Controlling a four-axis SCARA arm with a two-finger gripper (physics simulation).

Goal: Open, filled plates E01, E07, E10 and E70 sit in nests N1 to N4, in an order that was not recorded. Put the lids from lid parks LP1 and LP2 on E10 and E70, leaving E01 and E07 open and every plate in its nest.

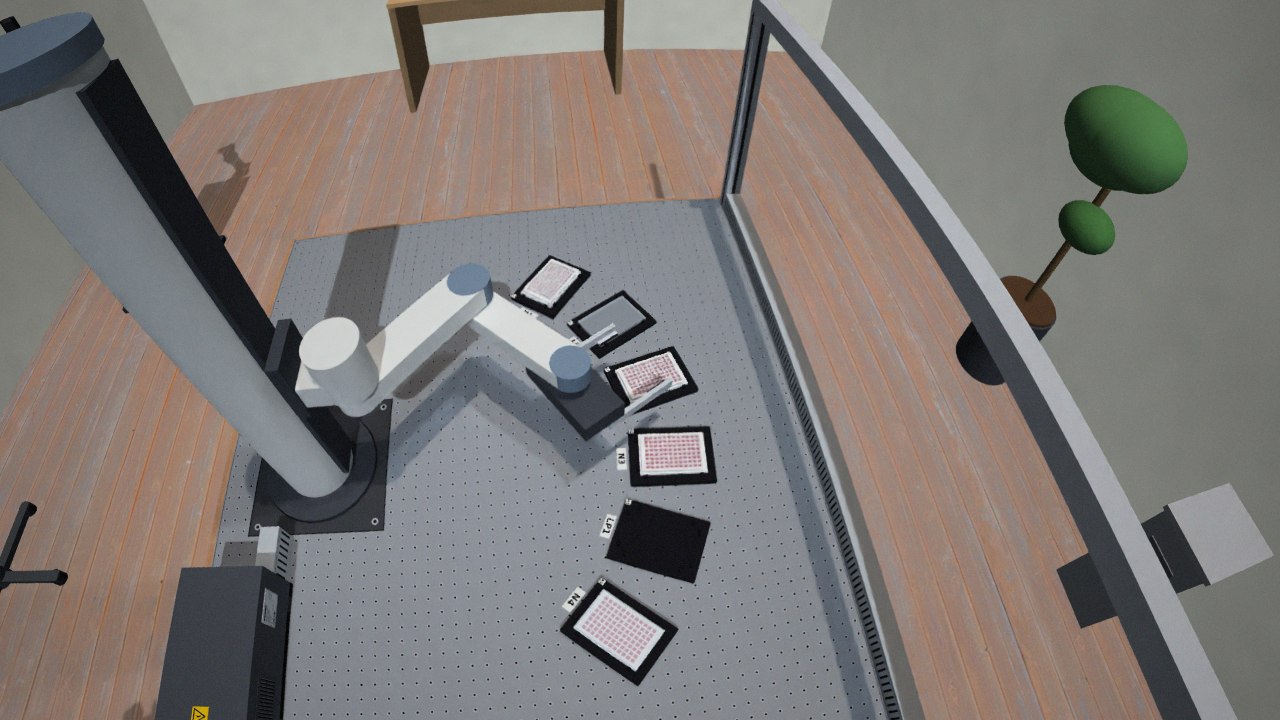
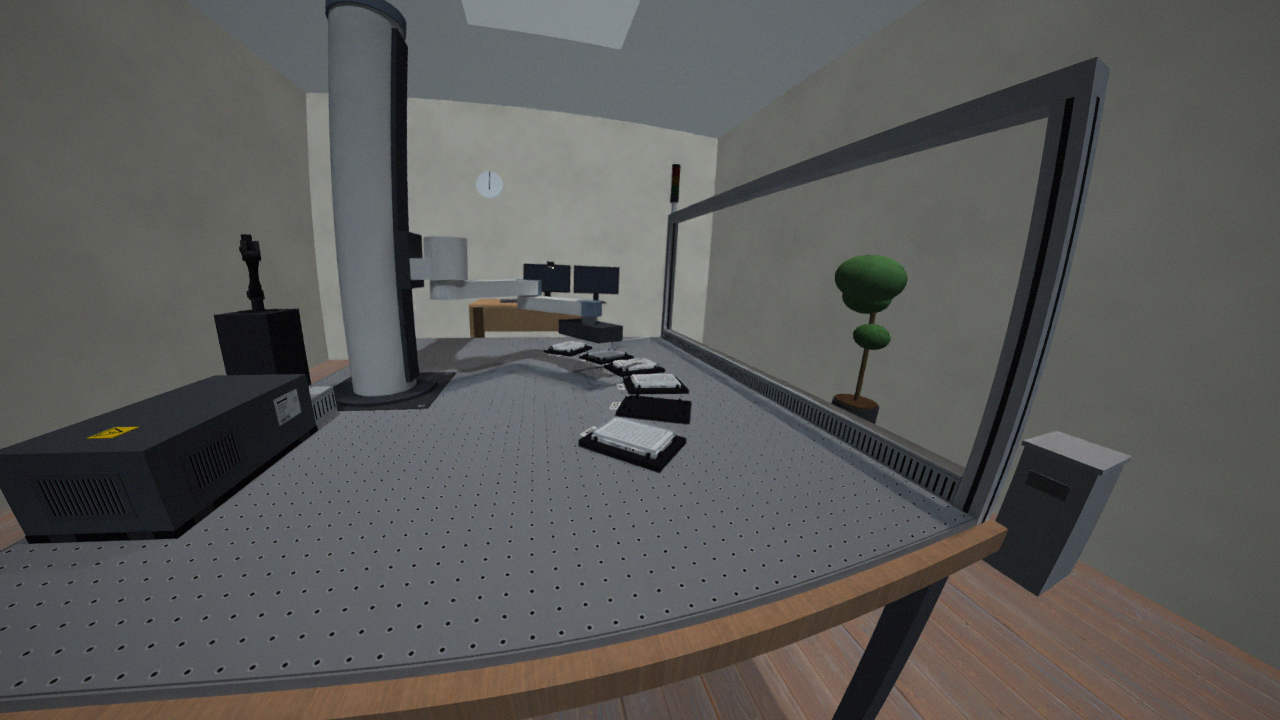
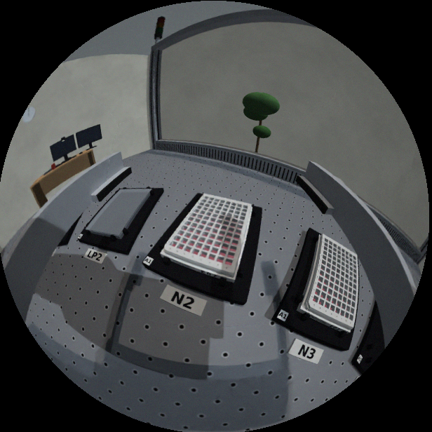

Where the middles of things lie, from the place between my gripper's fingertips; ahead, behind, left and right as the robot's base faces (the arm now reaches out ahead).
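Scene:
Relative to the lid park LP2 (image 1: pixel 600 352), my gripper is 40 mm past it, 180 mm to the right of it and 110 mm above it. Counted from my hand, the lid park LP1 (image 1: pixel 661 541) is 10 mm behind, 340 mm to the right and 110 mm below; the nest N4 (image 1: pixel 567 629) is 110 mm behind, 490 mm to the right and 110 mm below; the nest N1 (image 1: pixel 551 312) is 160 mm behind, 310 mm to the left and 110 mm below. Going by their middles, of the things named here the lid park LP2 is the nearest to my gripper and the nest N4 the farthest from it.

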